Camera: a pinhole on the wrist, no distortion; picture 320 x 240 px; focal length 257.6 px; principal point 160.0 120.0 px. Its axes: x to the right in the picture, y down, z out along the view. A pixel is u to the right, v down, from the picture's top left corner.
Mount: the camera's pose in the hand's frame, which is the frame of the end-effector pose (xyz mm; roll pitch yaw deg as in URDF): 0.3 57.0 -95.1 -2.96 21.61 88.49
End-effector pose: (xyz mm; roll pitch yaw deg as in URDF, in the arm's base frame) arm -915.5 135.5 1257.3 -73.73 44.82 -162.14
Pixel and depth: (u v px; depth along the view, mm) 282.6 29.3 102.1
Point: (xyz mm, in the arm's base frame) -837.7 136.1 1135.6
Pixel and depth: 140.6 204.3 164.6
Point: -790.3 84.2 1239.4
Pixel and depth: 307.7 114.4 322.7
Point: -645.8 -17.9 1048.7
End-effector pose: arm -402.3 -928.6 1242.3 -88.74 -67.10 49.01
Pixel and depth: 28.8 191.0 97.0
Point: -391.8 -896.9 1194.9
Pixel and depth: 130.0 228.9 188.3
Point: -426.5 -824.8 1120.8
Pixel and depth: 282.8 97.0 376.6
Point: -329.5 -543.0 1123.6
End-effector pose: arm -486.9 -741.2 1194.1 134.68 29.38 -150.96
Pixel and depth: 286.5 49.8 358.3
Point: -788.5 -481.2 1260.8
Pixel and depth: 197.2 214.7 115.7
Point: -526.2 -666.8 1286.0
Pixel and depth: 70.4 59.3 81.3
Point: -537.4 -727.2 1229.2
